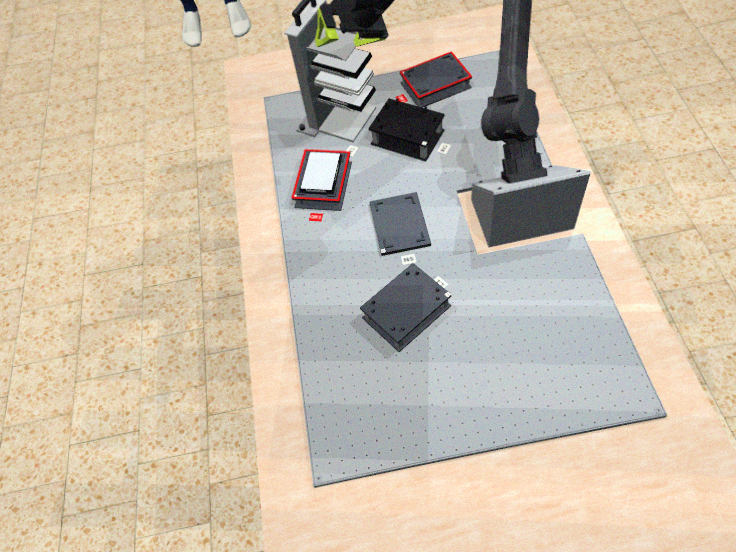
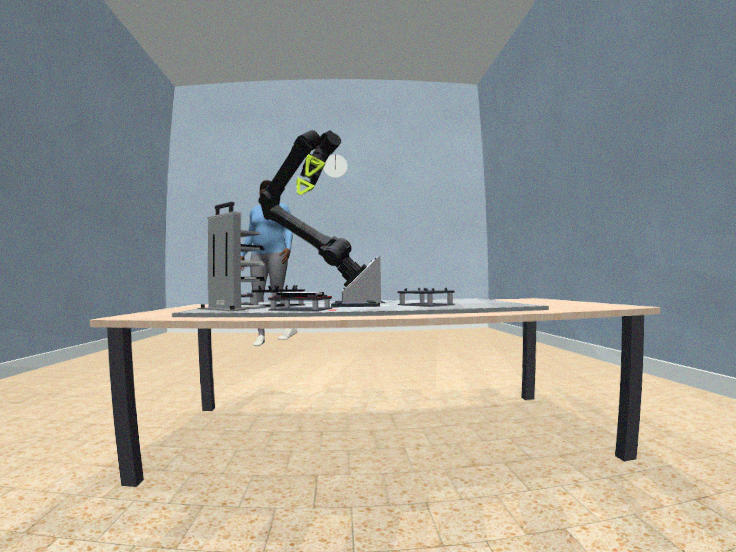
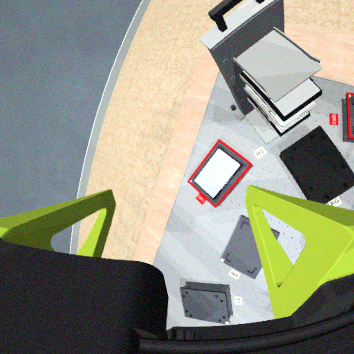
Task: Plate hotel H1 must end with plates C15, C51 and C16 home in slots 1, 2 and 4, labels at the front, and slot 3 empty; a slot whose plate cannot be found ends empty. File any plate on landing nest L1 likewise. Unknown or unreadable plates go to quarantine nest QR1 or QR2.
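Plate hotel H1 stands upright at the table's far left. Several white plates, some with black edges, lie stacked apart in its slots; their labels cannot be read. Another white plate lies on the red-rimmed nest QR1. The red-rimmed nest QR2 and the dark landing nest L1 bear no plate. My gripper is open and empty, high above the table and hotel level, its lime fingers wide apart.
A black raised stand is between H1 and the arm's base. A low dark nest lies between QR1 and the base. A person in a blue shirt stands behind the table.
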